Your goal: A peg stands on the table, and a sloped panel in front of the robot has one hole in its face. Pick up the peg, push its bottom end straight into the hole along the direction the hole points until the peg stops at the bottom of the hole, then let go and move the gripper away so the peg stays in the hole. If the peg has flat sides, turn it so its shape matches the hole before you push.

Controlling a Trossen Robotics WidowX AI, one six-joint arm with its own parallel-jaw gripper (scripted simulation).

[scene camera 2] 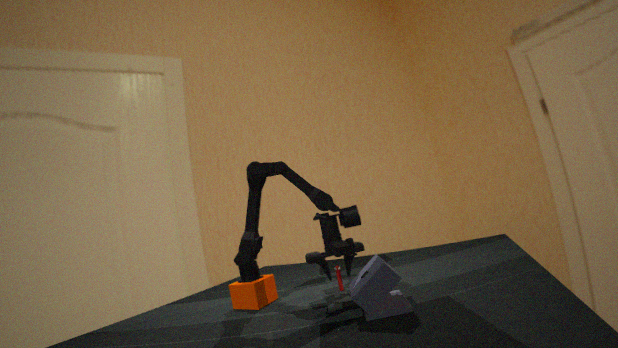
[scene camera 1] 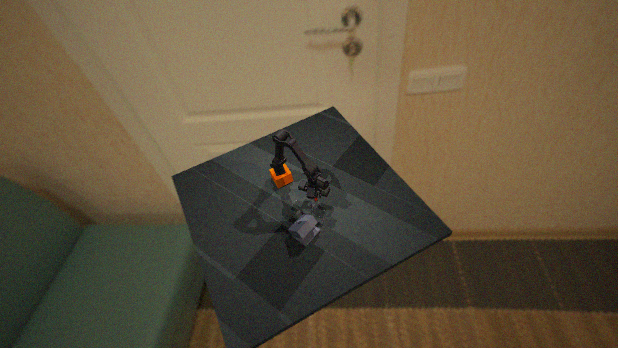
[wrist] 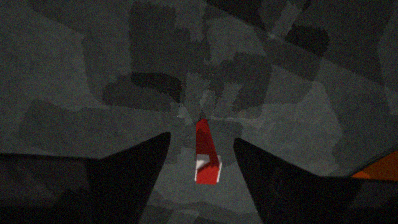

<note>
The gripper [scene camera 2: 339,278] is open, holding nothing. Also in view: a red peg [wrist: 208,164].
The gripper also shows in the wrist view [wrist: 202,139].
</note>
